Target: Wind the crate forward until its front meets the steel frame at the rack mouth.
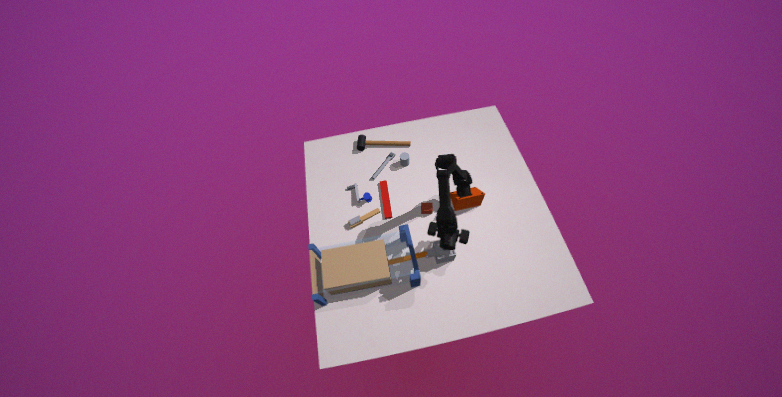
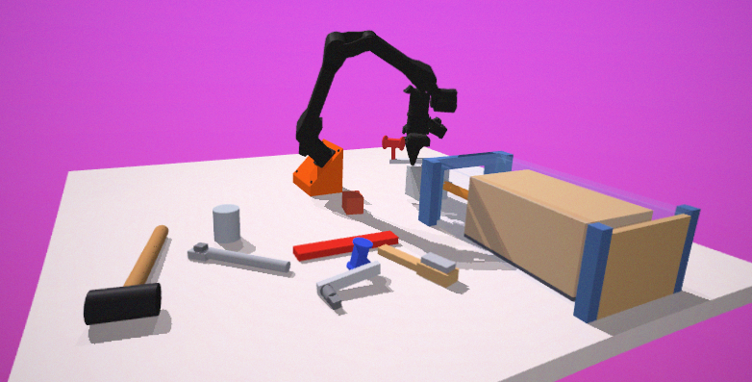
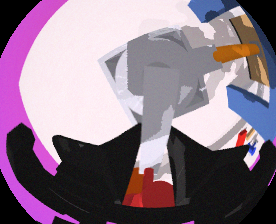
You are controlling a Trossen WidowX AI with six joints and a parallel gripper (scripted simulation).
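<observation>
Right now my gripper tip is 7 cm above the grey winch, 3 cm to the right of it and 1 cm short of it. From my gripper tip the other things lie so: red-knobbed crank (2 cm to the right, 2 cm above, 1 cm behind); then red knob (5 cm to the right, 5 cm above, 3 cm behind); then red bar (33 cm to the right, 24 cm ahead, 9 cm below).
</observation>
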